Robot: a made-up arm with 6 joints. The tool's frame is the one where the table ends. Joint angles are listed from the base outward.
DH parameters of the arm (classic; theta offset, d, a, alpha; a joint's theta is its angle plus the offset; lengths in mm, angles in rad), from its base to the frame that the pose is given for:
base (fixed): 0 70 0 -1.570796
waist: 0 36 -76 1.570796
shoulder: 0 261 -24 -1.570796
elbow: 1.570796 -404 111 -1.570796
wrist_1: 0 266 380 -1.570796
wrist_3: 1.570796 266 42 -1.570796
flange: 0.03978 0 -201.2 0
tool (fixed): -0.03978 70 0 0
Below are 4 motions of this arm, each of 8 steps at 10 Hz.
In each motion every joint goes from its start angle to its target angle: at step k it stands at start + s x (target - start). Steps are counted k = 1, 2, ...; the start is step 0. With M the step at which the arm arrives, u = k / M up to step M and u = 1 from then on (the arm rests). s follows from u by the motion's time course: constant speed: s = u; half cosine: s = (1 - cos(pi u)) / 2; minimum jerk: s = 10 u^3 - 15 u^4 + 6 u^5.
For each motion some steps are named. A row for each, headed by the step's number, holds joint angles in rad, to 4 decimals.
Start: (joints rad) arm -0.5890 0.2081 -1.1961 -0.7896 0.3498 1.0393
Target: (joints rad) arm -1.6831 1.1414 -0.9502 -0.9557 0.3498 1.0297
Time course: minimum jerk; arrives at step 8
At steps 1, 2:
1: -0.6066 0.2231 -1.1922 -0.7923 0.3498 1.0391
2: -0.7023 0.3047 -1.1706 -0.8068 0.3498 1.0383

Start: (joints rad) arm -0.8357 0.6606 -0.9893 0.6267 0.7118 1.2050
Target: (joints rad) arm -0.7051 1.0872 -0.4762 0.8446 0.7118 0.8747
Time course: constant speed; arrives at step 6
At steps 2, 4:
2: -0.7922 0.8028 -0.8183 0.6993 0.7118 1.0949
4: -0.7486 0.9450 -0.6472 0.7720 0.7118 0.9848

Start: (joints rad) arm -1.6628 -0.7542 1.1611 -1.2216 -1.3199 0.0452
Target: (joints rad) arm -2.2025 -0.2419 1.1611 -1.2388 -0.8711 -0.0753
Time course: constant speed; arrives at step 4
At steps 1, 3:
1: -1.7977 -0.6261 1.1611 -1.2259 -1.2077 0.0151
3: -2.0676 -0.3700 1.1611 -1.2345 -0.9833 -0.0452

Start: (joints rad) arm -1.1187 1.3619 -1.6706 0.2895 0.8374 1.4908
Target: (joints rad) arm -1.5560 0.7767 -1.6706 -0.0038 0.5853 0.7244
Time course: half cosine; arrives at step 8
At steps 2, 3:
2: -1.1827 1.2762 -1.6706 0.2465 0.8005 1.3786
3: -1.2537 1.1813 -1.6706 0.1990 0.7596 1.2542

